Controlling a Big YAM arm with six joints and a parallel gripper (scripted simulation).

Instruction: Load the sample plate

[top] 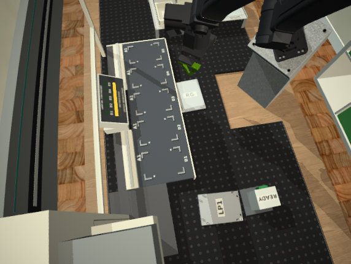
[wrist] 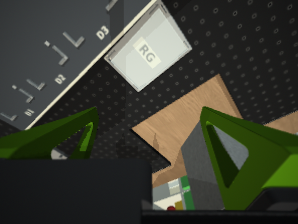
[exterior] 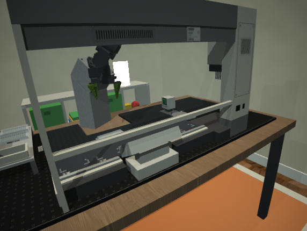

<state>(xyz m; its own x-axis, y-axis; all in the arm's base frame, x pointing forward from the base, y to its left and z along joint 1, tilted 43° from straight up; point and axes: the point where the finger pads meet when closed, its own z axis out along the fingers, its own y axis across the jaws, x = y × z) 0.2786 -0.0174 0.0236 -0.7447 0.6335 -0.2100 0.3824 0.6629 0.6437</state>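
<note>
Now: the clear plate lid 20 cm below my hand. The rest, counted from my hand: cream reservoir: 40 cm to the right, 14 cm below, 12 cm ahead; then regrip nest RG: 21 cm below; then shelf label: 34 cm to the right, 21 cm below, 6 cm behind.
</note>
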